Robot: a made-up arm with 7 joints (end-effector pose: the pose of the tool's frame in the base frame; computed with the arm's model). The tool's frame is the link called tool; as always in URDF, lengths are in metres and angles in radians.
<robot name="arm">
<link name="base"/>
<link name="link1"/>
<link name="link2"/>
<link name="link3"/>
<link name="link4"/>
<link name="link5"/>
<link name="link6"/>
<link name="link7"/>
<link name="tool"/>
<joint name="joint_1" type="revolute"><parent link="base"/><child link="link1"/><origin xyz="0 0 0" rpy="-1.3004 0.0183 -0.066"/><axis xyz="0 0 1"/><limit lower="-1.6" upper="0.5"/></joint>
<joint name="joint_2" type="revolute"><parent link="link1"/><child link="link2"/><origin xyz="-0.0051 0.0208 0.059" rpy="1.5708 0 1.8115"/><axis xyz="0 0 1"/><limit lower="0" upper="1.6"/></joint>
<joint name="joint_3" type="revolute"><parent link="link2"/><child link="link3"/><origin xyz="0.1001 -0.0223 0" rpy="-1.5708 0 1.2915"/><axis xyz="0 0 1"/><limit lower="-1.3" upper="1.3"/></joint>
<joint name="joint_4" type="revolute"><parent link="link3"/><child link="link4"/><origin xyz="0 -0.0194 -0.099" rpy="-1.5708 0 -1.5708"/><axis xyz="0 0 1"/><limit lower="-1.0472" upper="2.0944"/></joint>
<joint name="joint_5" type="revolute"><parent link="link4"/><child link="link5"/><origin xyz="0.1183 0.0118 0.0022" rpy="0 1.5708 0"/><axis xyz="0 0 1"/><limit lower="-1.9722" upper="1.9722"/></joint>
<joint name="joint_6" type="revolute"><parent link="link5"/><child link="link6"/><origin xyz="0 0 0.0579" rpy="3.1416 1.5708 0"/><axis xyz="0 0 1"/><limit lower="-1.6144" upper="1.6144"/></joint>
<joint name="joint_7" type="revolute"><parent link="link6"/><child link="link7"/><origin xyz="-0.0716 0 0" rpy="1.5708 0 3.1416"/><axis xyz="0 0 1"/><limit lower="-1.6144" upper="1.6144"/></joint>
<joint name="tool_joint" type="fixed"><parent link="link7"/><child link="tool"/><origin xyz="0 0 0"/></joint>
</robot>
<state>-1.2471 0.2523 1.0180 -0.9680 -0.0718 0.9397 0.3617</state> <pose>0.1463 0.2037 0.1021 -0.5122 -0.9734 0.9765</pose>
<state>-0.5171 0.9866 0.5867 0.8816 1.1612 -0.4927 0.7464</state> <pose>0.2505 0.3953 -0.1079 1.7483 -0.2807 0.7561</pose>
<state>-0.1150 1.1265 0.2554 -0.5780 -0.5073 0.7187 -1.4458</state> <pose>0.2402 0.1835 -0.0476 0.4184 0.6988 -1.4548</pose>
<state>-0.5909 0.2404 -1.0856 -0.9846 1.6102 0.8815 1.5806</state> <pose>0.1239 -0.0495 -0.0092 -0.0621 -1.4312 1.5796</pose>
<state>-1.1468 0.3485 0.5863 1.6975 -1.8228 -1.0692 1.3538</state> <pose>0.3029 0.1857 -0.2721 1.4234 -0.6447 -2.4942</pose>
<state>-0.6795 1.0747 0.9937 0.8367 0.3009 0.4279 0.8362</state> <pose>0.1847 0.4616 -0.0343 0.4504 0.2223 2.0408</pose>
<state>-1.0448 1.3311 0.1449 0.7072 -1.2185 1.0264 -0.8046</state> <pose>0.3014 0.3406 0.0574 -0.5245 0.1857 -0.5379</pose>
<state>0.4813 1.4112 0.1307 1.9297 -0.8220 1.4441 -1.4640</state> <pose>-0.1935 0.3838 -0.0021 -1.3761 0.7921 1.4929</pose>
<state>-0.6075 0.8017 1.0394 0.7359 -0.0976 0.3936 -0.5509</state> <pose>0.2104 0.4248 -0.1251 -0.2182 0.1679 0.4747</pose>
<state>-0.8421 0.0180 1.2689 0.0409 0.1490 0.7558 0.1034</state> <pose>0.2631 0.2653 -0.1849 -0.5919 0.3668 0.9645</pose>
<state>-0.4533 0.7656 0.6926 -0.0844 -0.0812 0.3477 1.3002</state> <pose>0.2480 0.3112 -0.0018 0.2683 -0.5564 1.9094</pose>
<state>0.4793 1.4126 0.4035 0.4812 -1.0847 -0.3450 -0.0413</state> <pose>0.1521 0.4170 -0.0615 0.5297 0.1570 0.4645</pose>
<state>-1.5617 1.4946 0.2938 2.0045 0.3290 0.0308 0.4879</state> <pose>0.1869 0.4554 -0.0156 0.2862 0.4557 1.5815</pose>
